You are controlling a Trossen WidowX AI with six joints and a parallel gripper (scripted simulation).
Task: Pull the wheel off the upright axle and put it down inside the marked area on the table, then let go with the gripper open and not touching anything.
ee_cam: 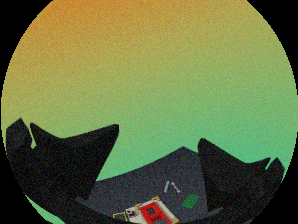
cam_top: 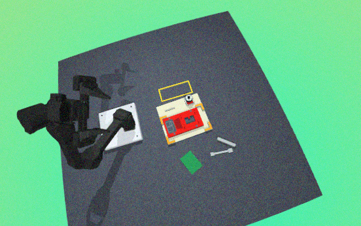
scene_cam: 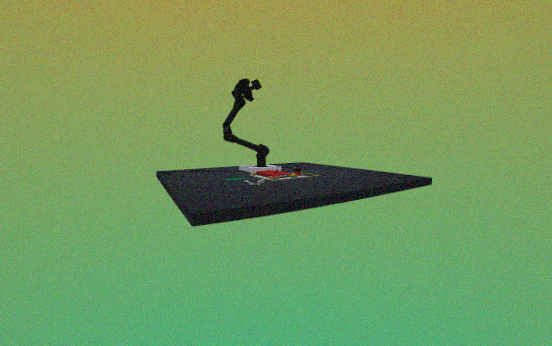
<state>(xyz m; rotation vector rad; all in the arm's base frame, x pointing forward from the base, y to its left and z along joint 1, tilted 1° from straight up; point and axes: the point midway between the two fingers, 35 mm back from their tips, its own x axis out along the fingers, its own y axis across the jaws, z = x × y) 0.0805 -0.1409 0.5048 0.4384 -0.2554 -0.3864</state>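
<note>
Right now the wheel is 240 mm ahead of my gripper tip, 210 mm to the left of it and 500 mm below it. From my gripper tip the other things lie so: green square 170 mm ahead, 120 mm to the right, 540 mm below.
</note>
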